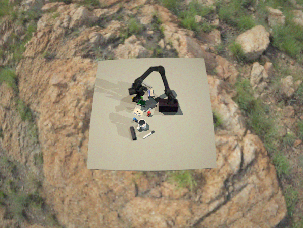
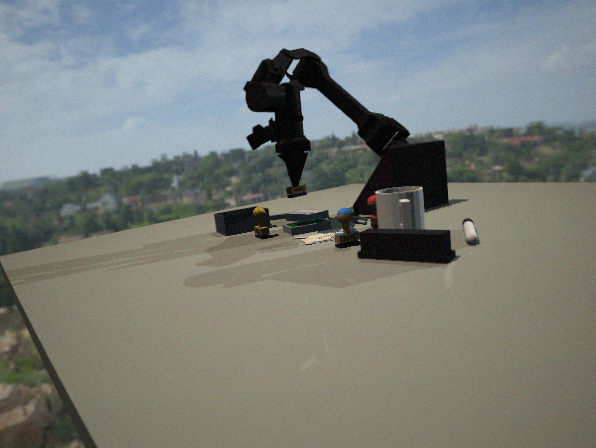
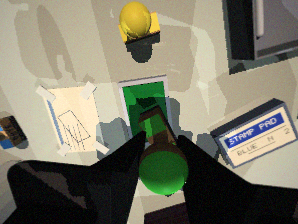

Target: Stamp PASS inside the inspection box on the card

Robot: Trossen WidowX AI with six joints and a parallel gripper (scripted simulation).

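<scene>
Now: the green ink pad 20 mm to the left of my gripper tip and 90 mm below it. Also, from my gripper tip: cream card (30 mm ahead, 120 mm to the left, 100 mm below); green-knobbed stamp (right at my gripper tip); yellow-knobbed stamp (90 mm ahead, 20 mm to the right, 80 mm below).
</scene>
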